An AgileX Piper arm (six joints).
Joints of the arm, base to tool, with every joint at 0 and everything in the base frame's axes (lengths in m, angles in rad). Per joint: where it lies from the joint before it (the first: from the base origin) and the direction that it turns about. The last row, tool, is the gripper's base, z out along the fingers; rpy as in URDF.
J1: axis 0 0 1 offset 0 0 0.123
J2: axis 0 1 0 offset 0 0 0
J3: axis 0 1 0 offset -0.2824 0 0.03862
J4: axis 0.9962 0 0.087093 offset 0.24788 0 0.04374
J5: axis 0 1 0 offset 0 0 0
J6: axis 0.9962 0 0.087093 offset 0.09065 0 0.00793
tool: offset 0 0 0 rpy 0 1.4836 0
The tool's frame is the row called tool.
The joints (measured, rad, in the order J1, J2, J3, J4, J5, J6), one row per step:
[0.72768, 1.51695, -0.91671, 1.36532, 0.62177, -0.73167]
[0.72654, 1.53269, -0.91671, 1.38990, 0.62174, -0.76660]
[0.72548, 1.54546, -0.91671, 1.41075, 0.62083, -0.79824]
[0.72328, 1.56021, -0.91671, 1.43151, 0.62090, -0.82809]
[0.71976, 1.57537, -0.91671, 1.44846, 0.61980, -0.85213]
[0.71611, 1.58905, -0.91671, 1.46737, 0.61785, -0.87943]
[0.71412, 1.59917, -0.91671, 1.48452, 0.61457, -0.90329]
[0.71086, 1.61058, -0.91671, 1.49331, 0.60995, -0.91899]
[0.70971, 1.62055, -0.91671, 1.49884, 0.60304, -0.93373]
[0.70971, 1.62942, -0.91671, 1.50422, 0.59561, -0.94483]
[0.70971, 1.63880, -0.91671, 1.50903, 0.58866, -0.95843]
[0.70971, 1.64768, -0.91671, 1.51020, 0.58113, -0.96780]
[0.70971, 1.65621, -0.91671, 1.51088, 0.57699, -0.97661]
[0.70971, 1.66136, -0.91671, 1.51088, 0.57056, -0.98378]
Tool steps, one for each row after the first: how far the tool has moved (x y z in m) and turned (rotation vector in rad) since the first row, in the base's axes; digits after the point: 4 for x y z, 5 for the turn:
[0.0022, 0.0018, -0.0038, 0.00178, -0.00408, 0.00412]
[0.0040, 0.0031, -0.0069, 0.00316, -0.01025, 0.00747]
[0.0063, 0.0044, -0.0107, 0.00355, -0.01312, 0.00937]
[0.0089, 0.0053, -0.0148, 0.00141, -0.01344, 0.00788]
[0.0115, 0.0060, -0.0184, 0.00071, -0.01704, 0.00593]
[0.0135, 0.0066, -0.0211, 0.00097, -0.02198, 0.00360]
[0.0159, 0.0069, -0.0245, -0.00460, -0.02405, -0.00049]
[0.0177, 0.0073, -0.0277, -0.01214, -0.02909, -0.00291]
[0.0191, 0.0078, -0.0306, -0.01898, -0.03213, -0.00630]
[0.0205, 0.0083, -0.0337, -0.02672, -0.03699, -0.00762]
[0.0218, 0.0087, -0.0368, -0.03616, -0.04081, -0.00931]
[0.0228, 0.0091, -0.0397, -0.04420, -0.04322, -0.00821]
[0.0237, 0.0092, -0.0416, -0.05126, -0.04812, -0.00940]

